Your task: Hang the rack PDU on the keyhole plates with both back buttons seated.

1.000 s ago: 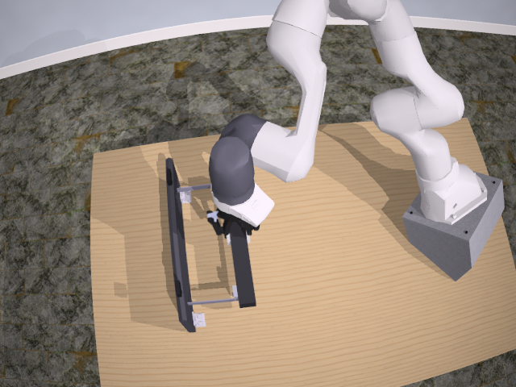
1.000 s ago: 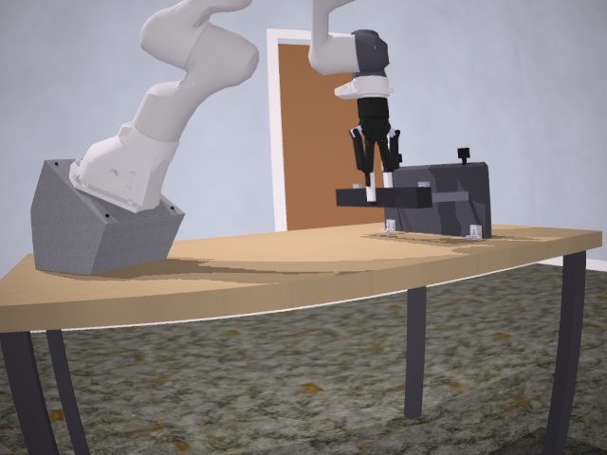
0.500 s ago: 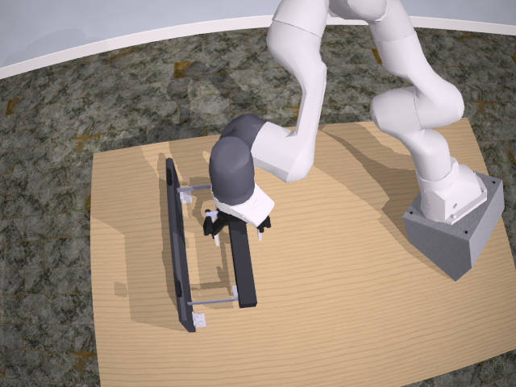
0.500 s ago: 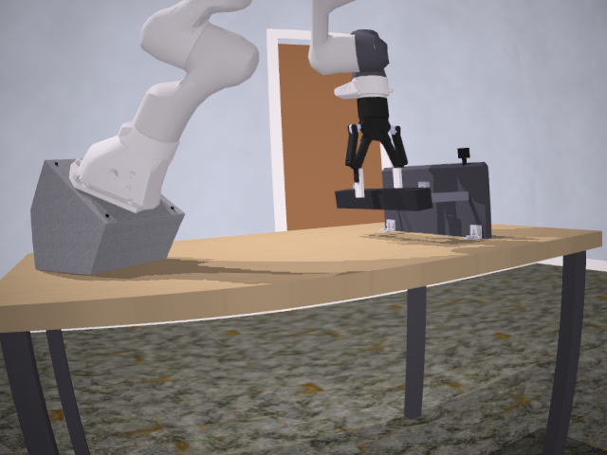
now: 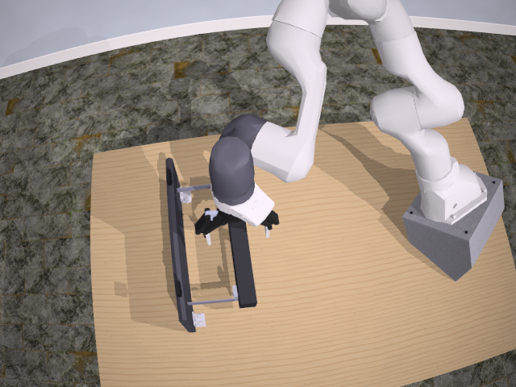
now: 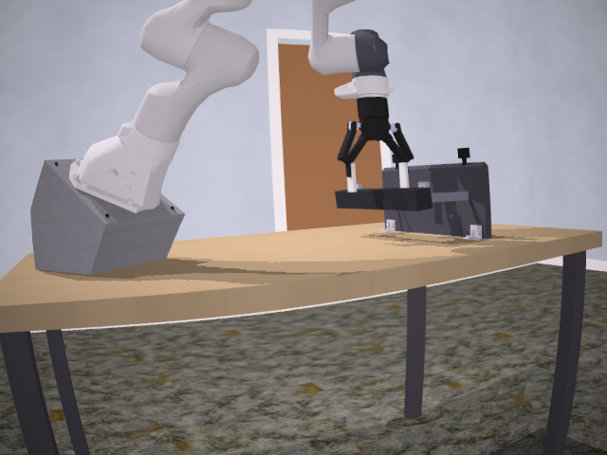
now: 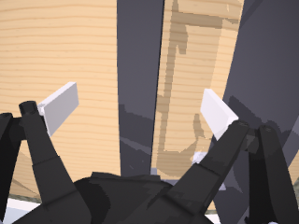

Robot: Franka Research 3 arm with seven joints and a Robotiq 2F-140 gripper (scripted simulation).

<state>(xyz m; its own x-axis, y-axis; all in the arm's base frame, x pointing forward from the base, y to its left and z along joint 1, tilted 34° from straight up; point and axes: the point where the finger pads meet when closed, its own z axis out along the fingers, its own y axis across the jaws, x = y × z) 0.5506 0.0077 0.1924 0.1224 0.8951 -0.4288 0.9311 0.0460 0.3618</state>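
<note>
Now: hand 30 mm above the rack PDU and 20 mm short of it. From my hand the other things lie so: dark upright panel (160 mm ahead, 40 mm below, 20 mm to the right).
</note>
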